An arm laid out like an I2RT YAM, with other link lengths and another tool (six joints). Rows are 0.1 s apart.
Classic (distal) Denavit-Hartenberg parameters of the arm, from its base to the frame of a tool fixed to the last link. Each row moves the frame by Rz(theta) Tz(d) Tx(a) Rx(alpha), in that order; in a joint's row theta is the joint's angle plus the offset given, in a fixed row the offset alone. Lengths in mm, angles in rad.
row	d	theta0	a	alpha
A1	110.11	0	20.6	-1.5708
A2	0	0	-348.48	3.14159
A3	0	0.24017	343.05	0
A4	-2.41	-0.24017	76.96	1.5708
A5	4.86	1.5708	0	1.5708
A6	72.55	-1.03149	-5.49	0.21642
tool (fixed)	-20.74	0	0	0
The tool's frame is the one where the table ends.
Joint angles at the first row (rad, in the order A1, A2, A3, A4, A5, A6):
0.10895, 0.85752, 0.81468, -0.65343, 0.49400, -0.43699
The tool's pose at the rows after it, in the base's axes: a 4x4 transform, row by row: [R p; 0 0 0 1], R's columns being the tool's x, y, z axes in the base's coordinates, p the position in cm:
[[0.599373, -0.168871, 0.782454, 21.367], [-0.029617, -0.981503, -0.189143, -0.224], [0.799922, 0.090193, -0.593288, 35.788], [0, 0, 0, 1]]
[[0.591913, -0.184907, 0.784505, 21.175], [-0.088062, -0.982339, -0.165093, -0.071], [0.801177, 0.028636, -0.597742, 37.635], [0, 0, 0, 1]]
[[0.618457, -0.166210, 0.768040, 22.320], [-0.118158, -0.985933, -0.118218, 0.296], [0.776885, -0.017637, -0.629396, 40.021], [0, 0, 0, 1]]
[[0.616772, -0.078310, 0.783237, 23.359], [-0.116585, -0.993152, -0.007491, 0.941], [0.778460, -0.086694, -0.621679, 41.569], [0, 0, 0, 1]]
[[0.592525, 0.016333, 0.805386, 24.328], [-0.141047, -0.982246, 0.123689, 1.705], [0.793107, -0.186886, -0.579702, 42.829], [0, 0, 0, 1]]
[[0.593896, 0.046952, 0.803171, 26.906], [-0.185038, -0.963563, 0.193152, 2.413], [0.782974, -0.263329, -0.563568, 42.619], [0, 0, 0, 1]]
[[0.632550, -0.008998, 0.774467, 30.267], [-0.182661, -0.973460, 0.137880, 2.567], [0.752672, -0.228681, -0.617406, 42.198], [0, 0, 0, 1]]
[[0.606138, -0.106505, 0.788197, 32.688], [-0.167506, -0.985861, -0.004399, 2.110], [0.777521, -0.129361, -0.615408, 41.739], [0, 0, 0, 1]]
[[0.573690, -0.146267, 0.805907, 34.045], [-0.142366, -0.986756, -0.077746, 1.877], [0.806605, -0.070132, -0.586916, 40.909], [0, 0, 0, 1]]
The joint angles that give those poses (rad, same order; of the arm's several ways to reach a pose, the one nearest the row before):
0.11011, 0.84765, 0.81864, -0.65994, 0.49279, -0.43092
0.11131, 0.86006, 0.88398, -0.72764, 0.46741, -0.36677
0.11056, 0.92726, 0.99211, -0.80737, 0.41588, -0.33491
0.11108, 0.96077, 1.04987, -0.80524, 0.30695, -0.34481
0.11100, 0.98172, 1.08647, -0.76847, 0.17802, -0.32863
0.11200, 1.05031, 1.10967, -0.71601, 0.10715, -0.28487
0.11352, 1.16351, 1.17378, -0.73183, 0.16004, -0.27999
0.11352, 1.22991, 1.19628, -0.68590, 0.30386, -0.29037
0.11352, 1.25595, 1.17707, -0.60739, 0.38070, -0.31507

